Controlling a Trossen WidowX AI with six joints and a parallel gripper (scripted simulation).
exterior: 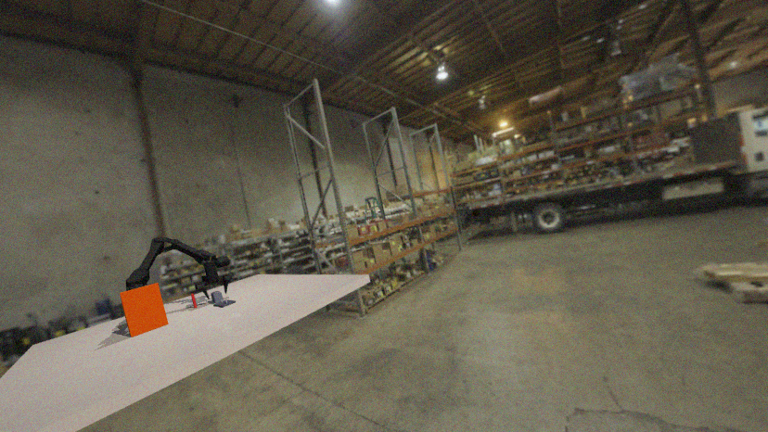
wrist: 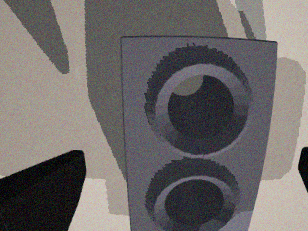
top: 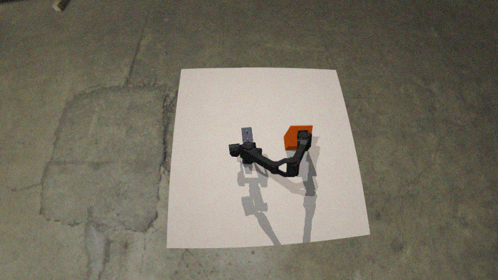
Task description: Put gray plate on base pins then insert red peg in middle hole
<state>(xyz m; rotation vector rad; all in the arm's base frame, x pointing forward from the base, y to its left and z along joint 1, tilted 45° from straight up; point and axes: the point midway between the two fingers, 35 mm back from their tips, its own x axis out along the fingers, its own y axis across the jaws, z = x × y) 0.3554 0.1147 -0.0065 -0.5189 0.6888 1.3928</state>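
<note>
My gripper tip is now 1 cm below the gray plate. The rest, counted from my gripper tip: red peg (11 cm behind, 4 cm to the left, 1 cm above).
</note>
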